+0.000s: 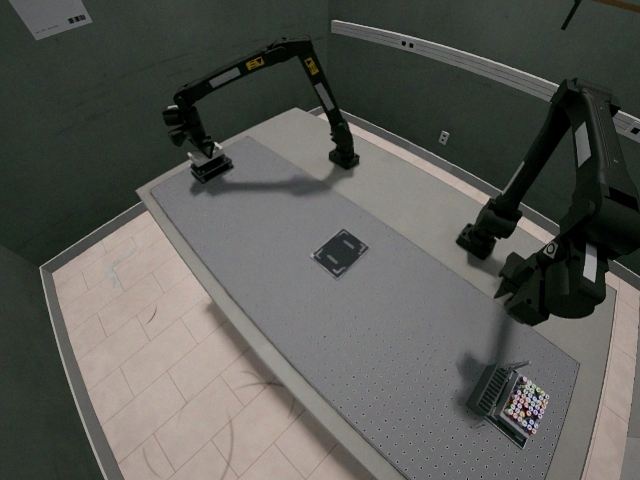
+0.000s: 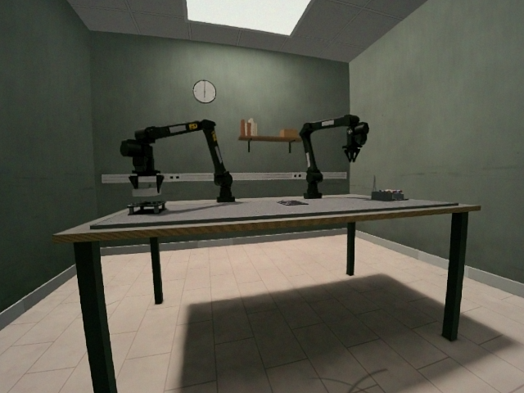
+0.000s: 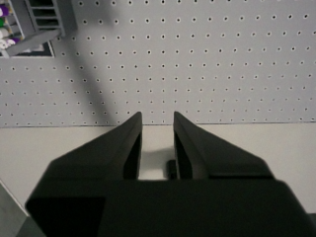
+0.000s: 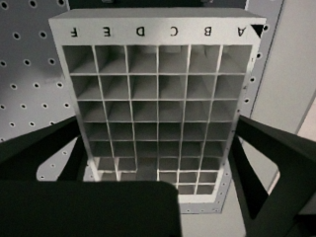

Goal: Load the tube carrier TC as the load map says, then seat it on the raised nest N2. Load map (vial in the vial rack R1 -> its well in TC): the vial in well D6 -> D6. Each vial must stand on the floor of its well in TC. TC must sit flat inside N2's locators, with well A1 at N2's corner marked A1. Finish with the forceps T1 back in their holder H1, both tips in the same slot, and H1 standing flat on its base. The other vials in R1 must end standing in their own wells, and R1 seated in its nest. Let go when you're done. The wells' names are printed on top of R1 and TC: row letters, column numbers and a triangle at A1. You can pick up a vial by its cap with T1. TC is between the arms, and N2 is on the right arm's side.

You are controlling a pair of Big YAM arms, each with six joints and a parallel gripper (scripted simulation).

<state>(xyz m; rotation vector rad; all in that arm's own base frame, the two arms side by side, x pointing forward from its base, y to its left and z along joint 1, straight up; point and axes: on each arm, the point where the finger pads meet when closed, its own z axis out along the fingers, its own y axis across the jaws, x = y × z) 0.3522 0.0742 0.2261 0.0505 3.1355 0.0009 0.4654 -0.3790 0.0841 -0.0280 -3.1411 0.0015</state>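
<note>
Now: the tube carrier right at my right hand. Round my right hand: slotted holder 50 mm behind, 1260 mm to the left, 80 mm below; black nest 60 mm below.
</note>
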